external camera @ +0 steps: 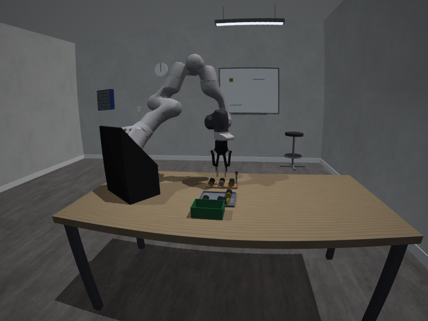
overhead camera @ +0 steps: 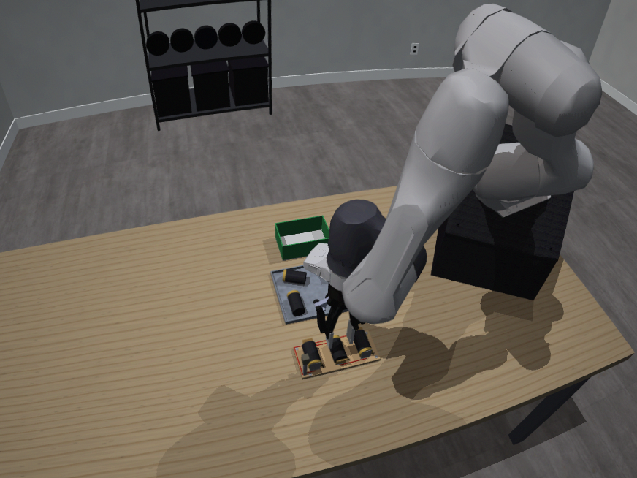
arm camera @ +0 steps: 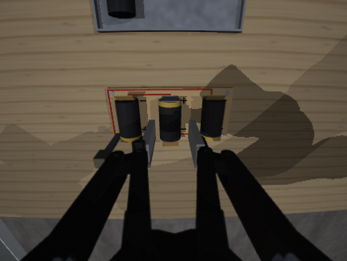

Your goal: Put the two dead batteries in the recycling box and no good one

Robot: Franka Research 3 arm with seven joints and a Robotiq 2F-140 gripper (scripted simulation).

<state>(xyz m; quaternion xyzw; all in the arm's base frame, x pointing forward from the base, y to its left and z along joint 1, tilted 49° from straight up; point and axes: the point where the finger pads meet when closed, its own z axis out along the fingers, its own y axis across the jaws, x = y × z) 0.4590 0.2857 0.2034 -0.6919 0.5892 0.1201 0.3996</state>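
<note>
Right now the wooden holder board is 90 mm below my hand. The rest, counted from my hand: grey tray: 200 mm to the right, 90 mm below, 60 mm ahead; bulb: 80 mm ahead, 60 mm to the left, 20 mm below; thin post: 80 mm ahead, 60 mm to the left, 60 mm below.
</note>
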